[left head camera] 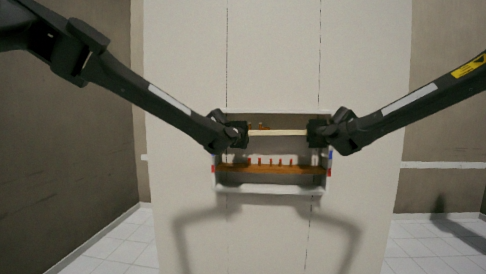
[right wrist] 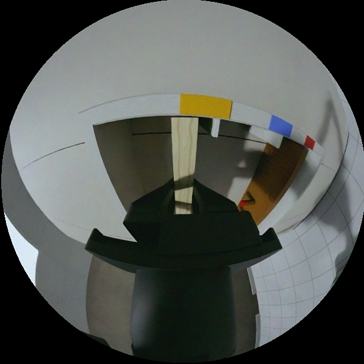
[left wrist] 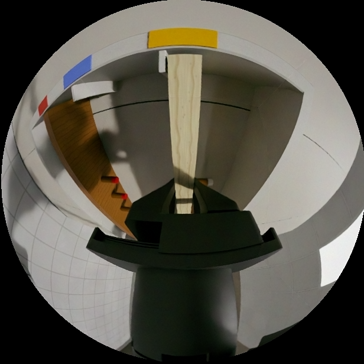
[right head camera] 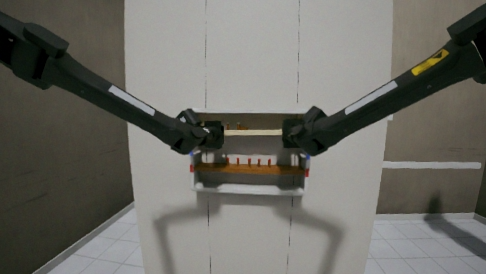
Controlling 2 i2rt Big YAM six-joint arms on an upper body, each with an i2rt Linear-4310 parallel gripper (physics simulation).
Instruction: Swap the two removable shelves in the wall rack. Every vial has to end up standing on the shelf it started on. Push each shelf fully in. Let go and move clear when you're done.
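Frame: origin at the left arm's base, x left, y ahead, z down, level; centimetres.
Where they show: left gripper, between the fingertips: [left head camera: 244,132] [right head camera: 222,132]; right gripper, between the fingertips: [left head camera: 309,132].
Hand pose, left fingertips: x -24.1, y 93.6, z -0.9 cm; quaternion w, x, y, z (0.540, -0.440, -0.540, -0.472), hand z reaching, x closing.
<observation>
Each offset is from my left fingertips to the top centre of the thing. "spot": to the spot under its first point.
The pale shelf {dx -11.2, dy +1.2, dz -1.9 cm} [left head camera: 277,133] [right head camera: 253,133] [left wrist: 185,110] [right wrist: 184,145] is in the upper rack, beside the yellow marks. In the right wrist view a gap shows between it and its white support. My left gripper [left head camera: 246,133] [right head camera: 222,134] [left wrist: 184,180] and right gripper [left head camera: 309,133] [right head camera: 285,133] [right wrist: 184,196] are shut on its two ends. Toward the left of the pale shelf, an orange-brown vial {dx -2.0, dy +1.9, dz -4.2 cm} [left head camera: 249,126] [right head camera: 228,126] stands, and a lying vial {spot: dx -8.6, dy +0.1, dz -1.9 cm} [left head camera: 265,128] [right head camera: 243,127] is near another upright one. The brown shelf {dx -11.0, dy +1.3, dz +14.5 cm} [left head camera: 272,170] [right head camera: 250,169] [left wrist: 75,135] [right wrist: 280,167] below carries several upright red-capped vials {dx -11.3, dy +1.0, dz +11.2 cm} [left head camera: 270,162] [right head camera: 249,162].
The white wall rack {dx -11.1, dy +1.3, dz -9.9 cm} [left head camera: 270,189] [right head camera: 250,190] has yellow marks [left wrist: 182,38] [right wrist: 205,106], blue marks [left wrist: 77,71] [right wrist: 281,126] and red marks [left wrist: 43,105] [right wrist: 310,142] on its side edges. White supports [left wrist: 93,90] [right wrist: 273,138] stick out at the blue marks, between the shelves.
</observation>
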